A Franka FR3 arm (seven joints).
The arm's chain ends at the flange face. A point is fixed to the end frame.
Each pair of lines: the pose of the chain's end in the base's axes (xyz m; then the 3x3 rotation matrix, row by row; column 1 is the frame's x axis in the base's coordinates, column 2 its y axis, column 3 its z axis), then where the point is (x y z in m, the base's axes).
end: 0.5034 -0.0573 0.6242; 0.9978 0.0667 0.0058; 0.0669 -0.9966 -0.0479; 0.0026 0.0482 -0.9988
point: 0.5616 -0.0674 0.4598
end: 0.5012 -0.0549 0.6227; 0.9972 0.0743 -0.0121; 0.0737 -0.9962 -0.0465; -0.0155 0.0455 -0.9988
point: 0.5565 -0.0643 0.4573
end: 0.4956 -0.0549 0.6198; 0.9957 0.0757 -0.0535; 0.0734 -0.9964 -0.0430; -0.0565 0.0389 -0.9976
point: 0.5440 -0.0638 0.4522
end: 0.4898 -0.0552 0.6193; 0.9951 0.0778 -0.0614; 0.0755 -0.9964 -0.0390; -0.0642 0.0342 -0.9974
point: 0.5369 -0.0633 0.4513
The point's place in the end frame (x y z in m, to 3 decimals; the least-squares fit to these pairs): 0.057 0.006 0.165
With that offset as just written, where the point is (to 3 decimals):
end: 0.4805 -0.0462 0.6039; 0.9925 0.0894 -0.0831; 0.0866 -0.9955 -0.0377; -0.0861 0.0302 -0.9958
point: 0.524 -0.053 0.435
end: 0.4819 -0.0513 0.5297; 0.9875 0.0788 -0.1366; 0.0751 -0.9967 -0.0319; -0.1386 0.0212 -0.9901
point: 0.516 -0.058 0.359
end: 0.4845 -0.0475 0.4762; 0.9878 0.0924 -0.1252; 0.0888 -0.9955 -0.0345; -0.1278 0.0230 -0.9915
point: 0.521 -0.054 0.305
